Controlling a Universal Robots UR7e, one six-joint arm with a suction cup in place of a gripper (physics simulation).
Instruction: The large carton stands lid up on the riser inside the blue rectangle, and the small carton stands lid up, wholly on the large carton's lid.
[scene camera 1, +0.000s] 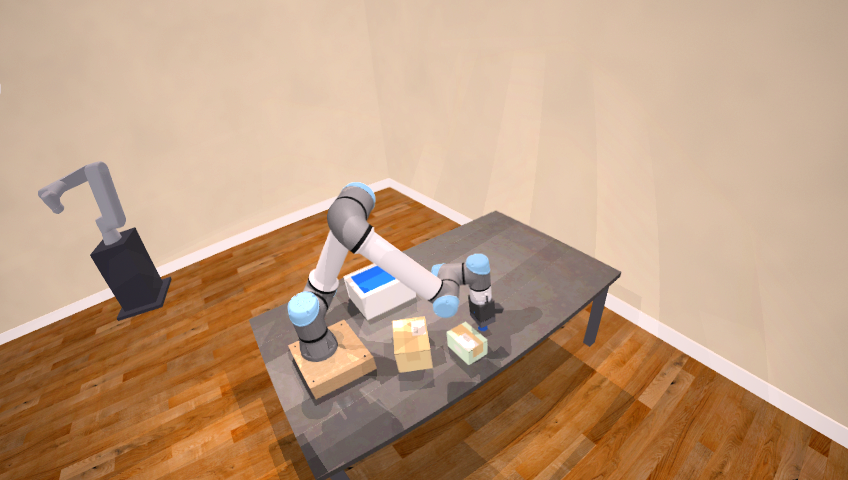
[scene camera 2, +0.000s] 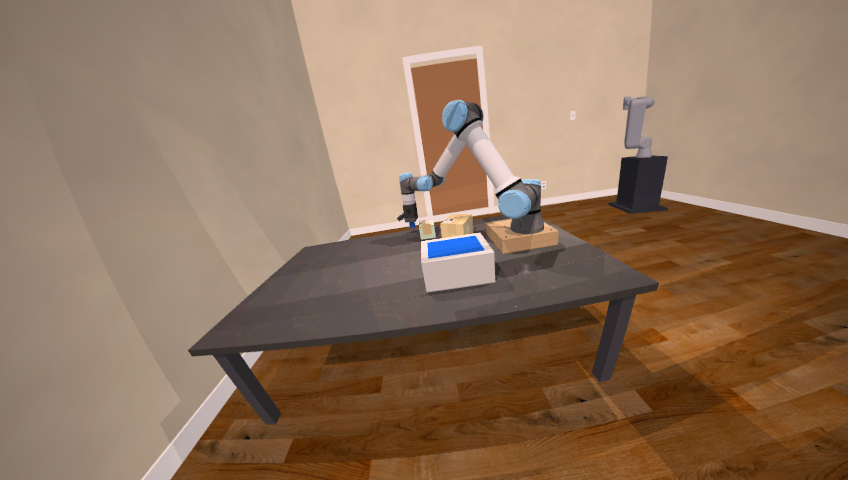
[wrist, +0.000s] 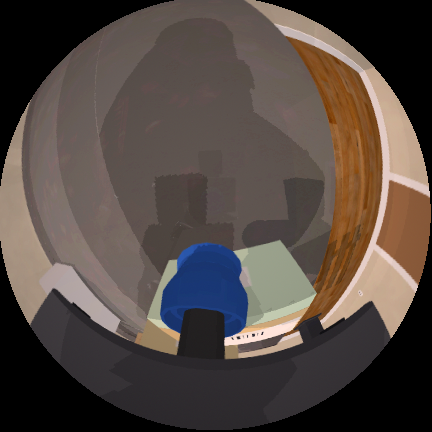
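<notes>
The large tan carton (scene camera 1: 411, 340) (scene camera 2: 457, 226) (wrist: 159, 337) stands on the table, off the riser. The small pale green carton (scene camera 1: 467, 343) (scene camera 2: 427, 230) (wrist: 280, 275) is also on the table, apart from the large one. Tape and a white label show on it. The white riser (scene camera 1: 383, 302) (scene camera 2: 458, 272) (wrist: 87, 296) bears the blue rectangle (scene camera 1: 373, 278) (scene camera 2: 455, 246) and no carton. My suction cup (scene camera 1: 482, 328) (scene camera 2: 412, 225) (wrist: 209, 260) is off and bare, pointing down close beside the small carton. Whether it touches the carton is unclear.
The grey table (scene camera 1: 535, 255) (scene camera 2: 333, 285) carries my arm's wooden base block (scene camera 1: 342, 368) (scene camera 2: 529, 240) beside the large carton. The forearm passes over the riser in scene camera 1. Another grey arm on a dark pedestal (scene camera 1: 127, 273) (scene camera 2: 641, 183) stands away from the table.
</notes>
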